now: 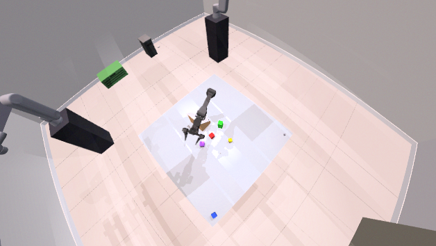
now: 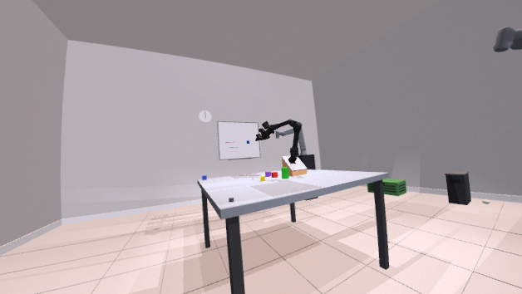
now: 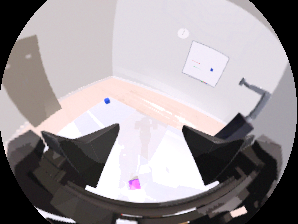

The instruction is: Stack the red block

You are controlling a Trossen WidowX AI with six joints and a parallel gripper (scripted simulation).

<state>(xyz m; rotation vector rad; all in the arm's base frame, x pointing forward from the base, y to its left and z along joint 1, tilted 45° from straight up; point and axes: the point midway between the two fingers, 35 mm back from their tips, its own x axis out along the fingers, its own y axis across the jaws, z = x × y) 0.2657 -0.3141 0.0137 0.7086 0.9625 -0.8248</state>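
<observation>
My gripper tip is now 360 mm above the red block, 240 mm to the right of it and 50 mm past it. From my gripper tip the other things lie so: purple cube (360 mm below, 100 mm to the left, 40 mm behind); then blue cube (560 mm ahead, 370 mm below, 270 mm to the right); then yellow cube (370 mm below, 350 mm to the left, 130 mm ahead).
</observation>
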